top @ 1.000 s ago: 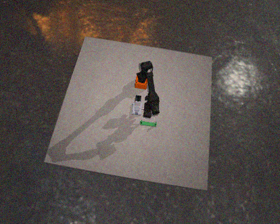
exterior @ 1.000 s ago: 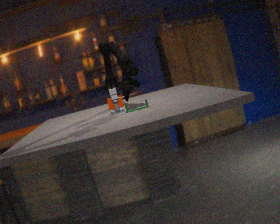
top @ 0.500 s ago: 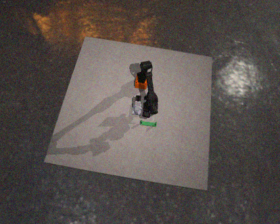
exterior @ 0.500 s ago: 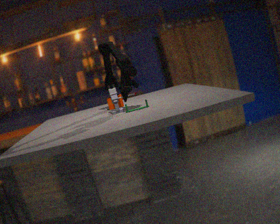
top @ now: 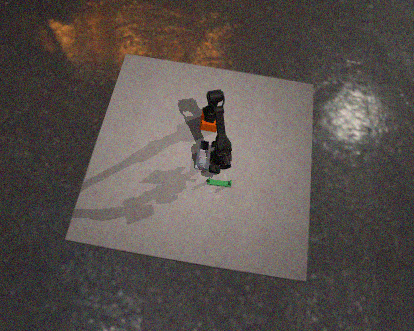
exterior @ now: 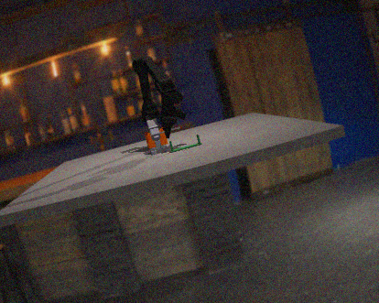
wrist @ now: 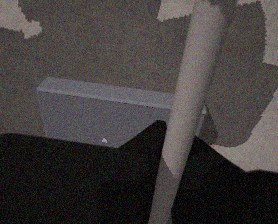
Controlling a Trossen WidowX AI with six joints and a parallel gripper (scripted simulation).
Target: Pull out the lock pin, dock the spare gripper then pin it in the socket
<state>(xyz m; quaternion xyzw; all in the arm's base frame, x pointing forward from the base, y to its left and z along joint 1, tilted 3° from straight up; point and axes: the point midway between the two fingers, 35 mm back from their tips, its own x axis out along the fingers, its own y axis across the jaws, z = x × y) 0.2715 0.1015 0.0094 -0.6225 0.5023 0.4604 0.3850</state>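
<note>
Right now the mount is 50 mm to the right of my gripper tip. From my gripper tip the other things lie so: green pin cradle 80 mm to the left, 80 mm ahead, 30 mm below; spare gripper 70 mm above, 60 mm to the right, 20 mm behind.
</note>
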